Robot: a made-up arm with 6 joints.
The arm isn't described. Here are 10 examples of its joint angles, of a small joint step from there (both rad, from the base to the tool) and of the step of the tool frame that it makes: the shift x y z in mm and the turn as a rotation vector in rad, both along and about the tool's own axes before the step.
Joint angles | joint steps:
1: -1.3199 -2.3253 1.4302 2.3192 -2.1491 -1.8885 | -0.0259 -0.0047 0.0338 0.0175 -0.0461 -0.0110
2: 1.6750 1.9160 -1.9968 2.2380 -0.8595 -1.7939 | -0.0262 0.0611 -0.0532 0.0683 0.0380 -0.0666
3: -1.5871 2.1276 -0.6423 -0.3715 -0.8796 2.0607 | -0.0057 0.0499 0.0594 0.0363 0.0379 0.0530
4: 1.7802 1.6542 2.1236 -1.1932 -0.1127 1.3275 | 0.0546 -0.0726 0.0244 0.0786 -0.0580 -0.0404
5: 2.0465 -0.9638 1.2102 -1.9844 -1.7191 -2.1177 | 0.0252 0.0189 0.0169 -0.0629 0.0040 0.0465
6: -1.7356 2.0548 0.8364 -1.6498 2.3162 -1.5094 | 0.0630 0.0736 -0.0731 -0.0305 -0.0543 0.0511
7: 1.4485 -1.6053 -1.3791 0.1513 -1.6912 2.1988 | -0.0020 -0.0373 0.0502 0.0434 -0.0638 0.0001
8: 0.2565 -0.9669 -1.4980 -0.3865 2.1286 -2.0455 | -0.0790 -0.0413 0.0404 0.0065 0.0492 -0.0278
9: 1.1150 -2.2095 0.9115 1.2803 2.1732 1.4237 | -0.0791 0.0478 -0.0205 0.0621 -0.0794 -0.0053
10: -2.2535 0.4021 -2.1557 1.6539 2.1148 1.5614 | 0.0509 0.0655 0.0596 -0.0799 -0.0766 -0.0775
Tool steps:
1: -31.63 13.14 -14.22 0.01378 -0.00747 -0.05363
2: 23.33 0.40 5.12 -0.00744 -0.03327 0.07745
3: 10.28 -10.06 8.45 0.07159 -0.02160 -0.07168
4: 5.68 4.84 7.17 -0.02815 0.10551 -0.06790
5: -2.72 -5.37 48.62 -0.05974 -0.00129 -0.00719
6: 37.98 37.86 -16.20 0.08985 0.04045 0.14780
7: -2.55 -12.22 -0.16 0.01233 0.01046 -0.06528
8: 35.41 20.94 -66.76 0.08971 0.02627 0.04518
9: -7.12 -25.63 -8.84 -0.09143 0.08927 0.03966
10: 10.57 32.86 -10.86 -0.12510 0.02200 -0.04562
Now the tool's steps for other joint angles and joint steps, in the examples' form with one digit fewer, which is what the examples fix.
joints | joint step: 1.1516 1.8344 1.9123 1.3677 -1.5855 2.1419 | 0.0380 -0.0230 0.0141 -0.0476 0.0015 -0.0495
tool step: -1.6 -4.2 -4.3 -0.1112 -0.0135 0.0093
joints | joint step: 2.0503 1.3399 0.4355 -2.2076 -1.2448 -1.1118 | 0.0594 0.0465 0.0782 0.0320 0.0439 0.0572
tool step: -51.2 12.3 -0.4 0.0833 -0.0254 -0.1228
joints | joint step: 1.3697 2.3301 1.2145 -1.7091 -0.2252 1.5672 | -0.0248 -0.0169 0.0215 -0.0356 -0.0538 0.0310
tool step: -8.6 15.8 -5.4 0.0216 0.0772 -0.0071
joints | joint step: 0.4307 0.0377 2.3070 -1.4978 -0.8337 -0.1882 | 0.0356 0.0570 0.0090 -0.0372 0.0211 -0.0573
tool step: -6.6 40.3 -27.9 -0.1774 -0.0217 -0.0207
